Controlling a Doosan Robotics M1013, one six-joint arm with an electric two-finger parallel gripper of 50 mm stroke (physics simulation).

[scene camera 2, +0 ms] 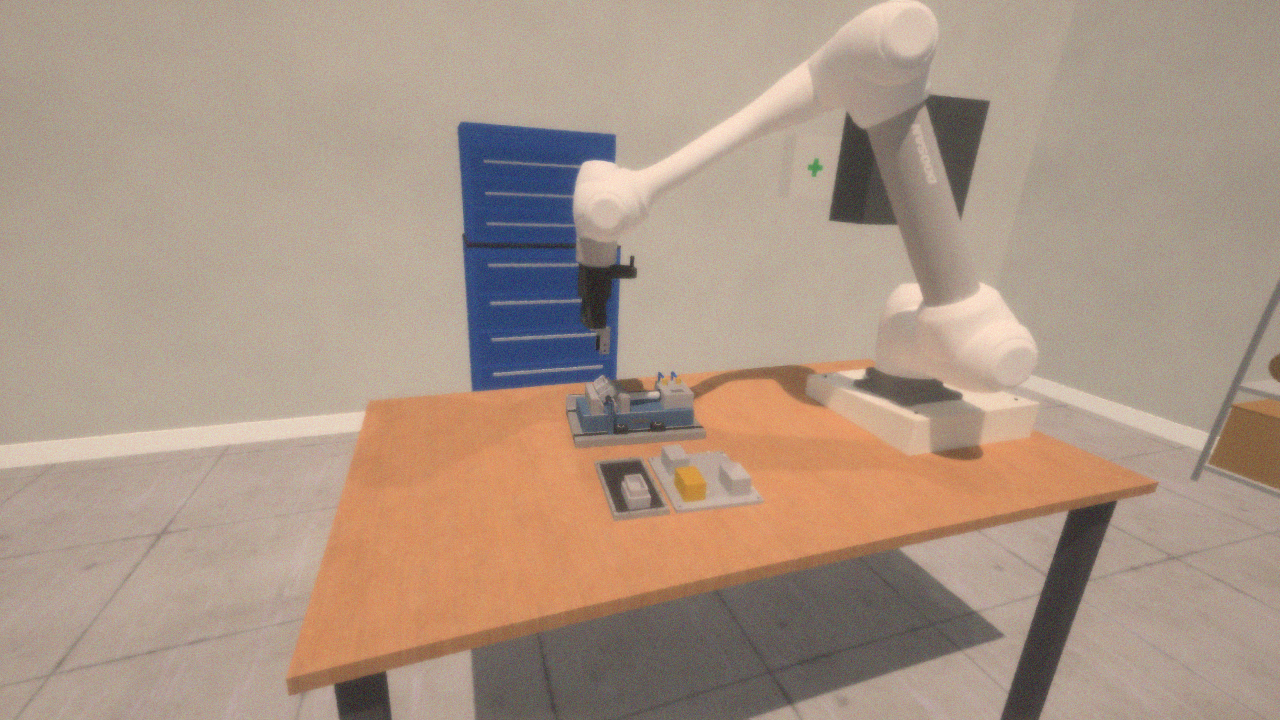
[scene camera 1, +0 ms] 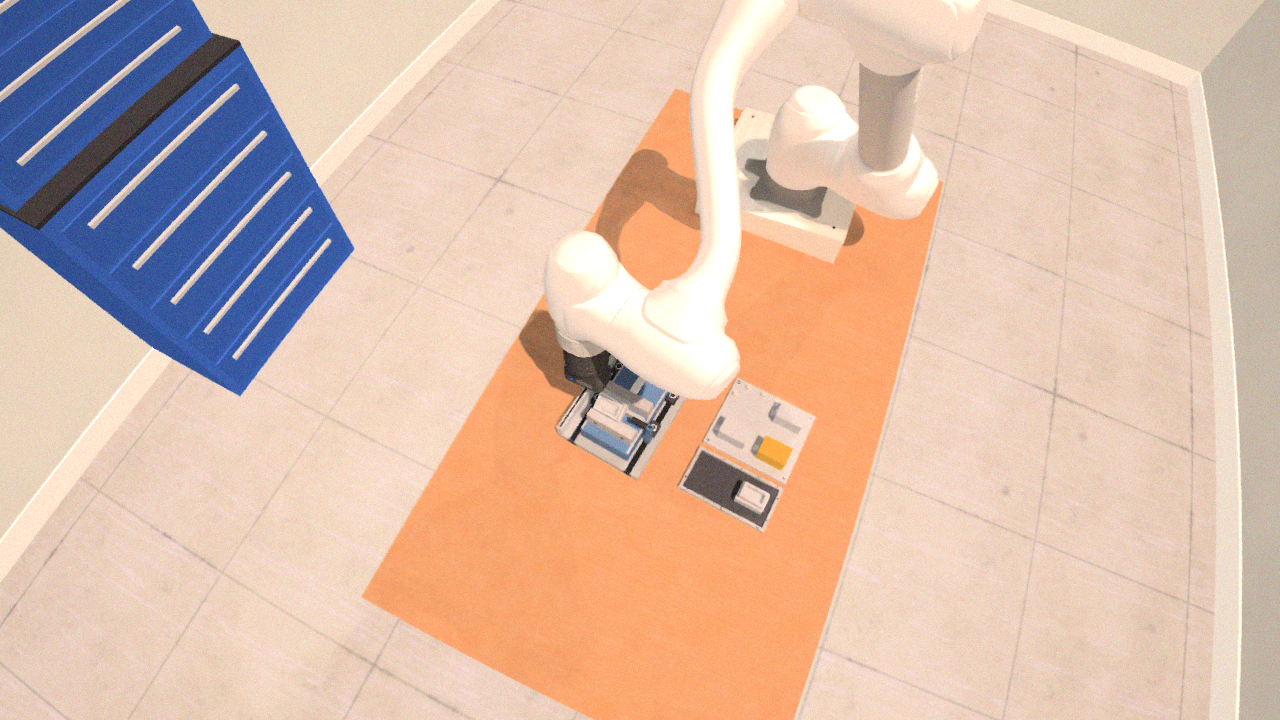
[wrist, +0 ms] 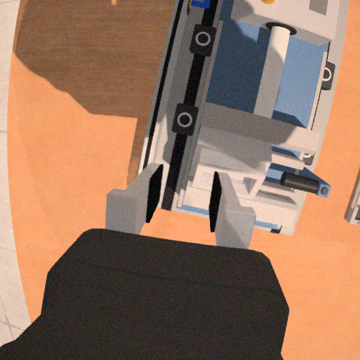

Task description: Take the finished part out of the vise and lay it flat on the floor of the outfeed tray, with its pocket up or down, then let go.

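Frame: origin at the arm's base, x ahead, y left, z up, level; millimetres.
Seen in the pictures: gripper, fingertip midpoint: [scene camera 2: 601, 351] [scene camera 1: 595, 381]; arm's base, link origin: [scene camera 2: 905, 391] [scene camera 1: 793, 183].
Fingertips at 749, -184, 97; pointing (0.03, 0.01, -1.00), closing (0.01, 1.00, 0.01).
Observation:
Offsets run from my fingertips to a thing's top centre, as dx, dy, dz. "spot": to the spot under its first point.
The finished part {+1, +32, -54} [scene camera 1: 611, 408] [scene camera 2: 601, 387] [wrist: 232, 162], a light block with a pocket, sits tilted between the jaws of the blue and grey vise {-66, +54, -74} [scene camera 1: 610, 438] [scene camera 2: 644, 412] [wrist: 220, 80]. My gripper [scene camera 2: 603, 342] [wrist: 186, 186] is partly open, with nothing between its fingers, above the part's end of the vise. In the wrist view the right finger overlaps the part's near end and the left finger lies over the vise's base edge. In scene camera 1 the fingers are hidden. The dark-floored outfeed tray [scene camera 1: 713, 477] [scene camera 2: 615, 480] holds another light pocketed part {+33, +358, -132} [scene camera 1: 752, 495] [scene camera 2: 635, 488].
A pale plate {-118, +325, -165} [scene camera 1: 751, 420] [scene camera 2: 703, 460] with a yellow block {-70, +366, -129} [scene camera 1: 773, 452] [scene camera 2: 690, 483] and grey blocks adjoins the tray. The vise's black handle [wrist: 300, 182] sticks out beside the part. Blue clips {spot: -147, +49, -61} [scene camera 2: 666, 377] stand up at the vise's other end. A blue cabinet [scene camera 1: 205, 223] [scene camera 2: 541, 313] stands behind.

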